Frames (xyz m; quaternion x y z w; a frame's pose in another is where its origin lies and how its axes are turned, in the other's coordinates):
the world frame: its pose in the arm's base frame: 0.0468 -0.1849 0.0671 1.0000 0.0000 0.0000 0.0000
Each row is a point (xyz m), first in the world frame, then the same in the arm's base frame.
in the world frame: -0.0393 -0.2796 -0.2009
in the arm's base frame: 0.0075 0.0947 0.2680
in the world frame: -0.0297 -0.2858 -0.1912
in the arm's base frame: 0.0171 0.1009 0.2583
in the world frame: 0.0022 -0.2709 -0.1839
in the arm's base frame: 0.0490 0.0860 0.2510
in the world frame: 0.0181 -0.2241 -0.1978
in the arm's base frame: 0.0649 0.0392 0.2649
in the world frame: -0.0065 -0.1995 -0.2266
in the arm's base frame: 0.0403 0.0146 0.2937
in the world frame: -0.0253 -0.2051 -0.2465
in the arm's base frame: 0.0215 0.0202 0.3136
